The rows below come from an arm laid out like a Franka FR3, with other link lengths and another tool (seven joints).
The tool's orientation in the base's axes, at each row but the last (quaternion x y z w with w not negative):
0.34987, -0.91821, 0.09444, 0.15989
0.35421, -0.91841, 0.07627, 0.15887
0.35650, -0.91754, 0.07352, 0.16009
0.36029, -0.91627, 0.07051, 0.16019
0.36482, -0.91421, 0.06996, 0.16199
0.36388, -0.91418, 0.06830, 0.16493
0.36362, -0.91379, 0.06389, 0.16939
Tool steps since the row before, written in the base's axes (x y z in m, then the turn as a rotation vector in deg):
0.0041, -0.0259, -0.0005, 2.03, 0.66, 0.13
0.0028, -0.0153, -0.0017, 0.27, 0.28, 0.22
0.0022, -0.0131, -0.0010, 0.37, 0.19, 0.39
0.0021, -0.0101, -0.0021, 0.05, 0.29, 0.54
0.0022, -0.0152, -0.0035, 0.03, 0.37, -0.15
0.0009, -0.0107, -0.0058, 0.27, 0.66, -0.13
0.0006, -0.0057, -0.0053, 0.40, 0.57, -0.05
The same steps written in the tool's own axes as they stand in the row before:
0.0128, -0.0218, 0.0069, -1.79, -0.89, -0.77
0.0070, -0.0131, 0.0048, -0.29, 0.02, -0.34
0.0064, -0.0111, 0.0037, -0.24, -0.12, -0.50
0.0043, -0.0088, 0.0039, -0.03, 0.17, -0.59
0.0071, -0.0125, 0.0065, -0.31, 0.25, 0.04
0.0042, -0.0084, 0.0078, -0.65, 0.29, -0.11
0.0014, -0.0046, 0.0062, -0.66, 0.14, -0.20

